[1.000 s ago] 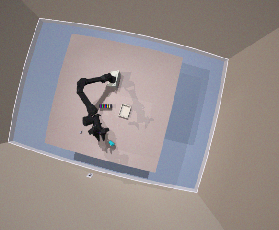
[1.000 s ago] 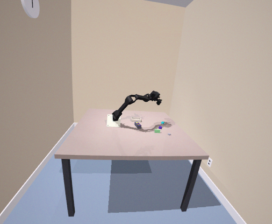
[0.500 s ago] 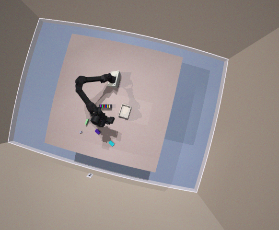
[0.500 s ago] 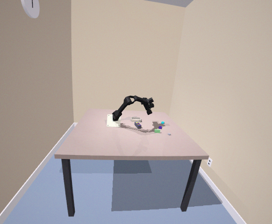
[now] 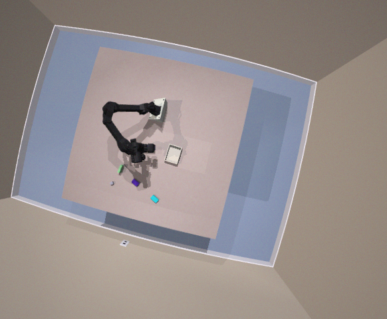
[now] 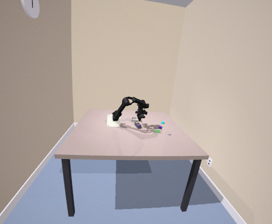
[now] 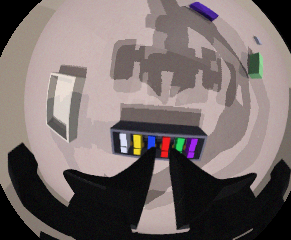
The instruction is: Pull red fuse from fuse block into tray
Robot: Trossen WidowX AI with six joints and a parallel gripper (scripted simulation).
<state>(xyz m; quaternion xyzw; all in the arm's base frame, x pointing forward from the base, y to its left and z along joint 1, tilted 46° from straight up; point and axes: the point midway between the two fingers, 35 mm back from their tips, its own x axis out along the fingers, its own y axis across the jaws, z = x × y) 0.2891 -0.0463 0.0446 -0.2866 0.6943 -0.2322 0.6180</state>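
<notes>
The red fuse lies 1 cm behind my gripper tip, 1 cm to the right of it and 5 cm below it. The rest, counted from my gripper tip: tray 1 cm ahead, 21 cm to the left, 7 cm below.
</notes>
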